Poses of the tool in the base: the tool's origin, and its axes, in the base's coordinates. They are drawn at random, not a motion.
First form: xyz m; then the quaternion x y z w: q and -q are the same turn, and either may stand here.
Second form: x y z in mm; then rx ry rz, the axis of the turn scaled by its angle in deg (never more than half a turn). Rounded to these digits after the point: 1 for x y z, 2 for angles.
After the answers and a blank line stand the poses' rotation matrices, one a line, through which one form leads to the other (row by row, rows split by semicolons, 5 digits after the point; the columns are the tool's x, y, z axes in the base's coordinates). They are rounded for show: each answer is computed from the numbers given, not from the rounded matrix.
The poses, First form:
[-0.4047, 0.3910, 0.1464, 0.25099, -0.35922, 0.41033, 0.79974]
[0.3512, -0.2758, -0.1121, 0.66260, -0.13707, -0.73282, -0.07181]
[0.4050, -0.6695, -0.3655, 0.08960, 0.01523, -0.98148, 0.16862]
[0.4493, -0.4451, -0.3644, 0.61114, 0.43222, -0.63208, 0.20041]
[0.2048, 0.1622, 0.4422, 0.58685, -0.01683, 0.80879, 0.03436]
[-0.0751, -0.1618, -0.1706, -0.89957, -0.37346, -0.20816, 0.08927]
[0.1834, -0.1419, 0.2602, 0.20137, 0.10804, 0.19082, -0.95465]
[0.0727, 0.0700, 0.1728, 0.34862, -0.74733, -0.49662, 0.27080]
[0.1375, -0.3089, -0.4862, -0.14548, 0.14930, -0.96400, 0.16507]
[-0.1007, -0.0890, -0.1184, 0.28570, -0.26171, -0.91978, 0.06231]
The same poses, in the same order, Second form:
[-404.7, 391.0, 146.4, 30.85, -44.15, 50.43]
[351.2, -275.8, -112.1, -114.10, 23.60, 126.20]
[405.0, -669.5, -365.5, 14.60, 2.48, -159.90]
[449.3, -445.1, -364.4, 97.86, 69.21, -101.21]
[204.8, 162.2, 442.2, 103.38, -2.96, 142.48]
[-75.1, -161.8, -170.6, -153.32, -63.65, -35.48]
[183.4, -141.9, 260.2, -23.43, -12.57, -22.20]
[72.7, 70.0, 172.8, 53.81, -115.35, -76.65]
[137.5, -308.9, -486.2, -23.75, 24.37, -157.36]
[-100.7, -89.0, -118.4, 49.48, -45.33, -159.30]

0.40517 -0.83664 -0.36859; 0.47600 0.53726 -0.69626; 0.78055 0.10666 0.61593
-0.11162 -0.28689 -0.95144; -0.07640 -0.95211 0.29606; -0.99081 0.10573 0.08435
-0.92708 0.33372 -0.17075; -0.32827 -0.94267 -0.06011; -0.18102 0.00032 0.98348
-0.17268 0.78165 -0.59934; 0.27494 -0.54604 -0.79136; -0.94583 -0.30144 -0.12062
-0.30885 -0.07533 0.94812; 0.03583 -0.99707 -0.06755; 0.95044 0.01310 0.31065
0.63439 0.70907 0.30783; 0.63474 -0.70512 0.31609; 0.44119 -0.00513 -0.89740
0.90383 0.40785 -0.12943; -0.32082 0.84607 0.42571; 0.28313 -0.34325 0.89555
-0.61026 -0.25210 -0.75102; -0.79004 0.26367 0.55346; 0.05849 0.93109 -0.36007
-0.90317 0.27481 0.32978; -0.36170 -0.90092 -0.23982; 0.23120 -0.33588 0.91309
-0.82898 -0.03492 -0.55818; -0.26417 -0.85525 0.44583; -0.49295 0.51704 0.69977

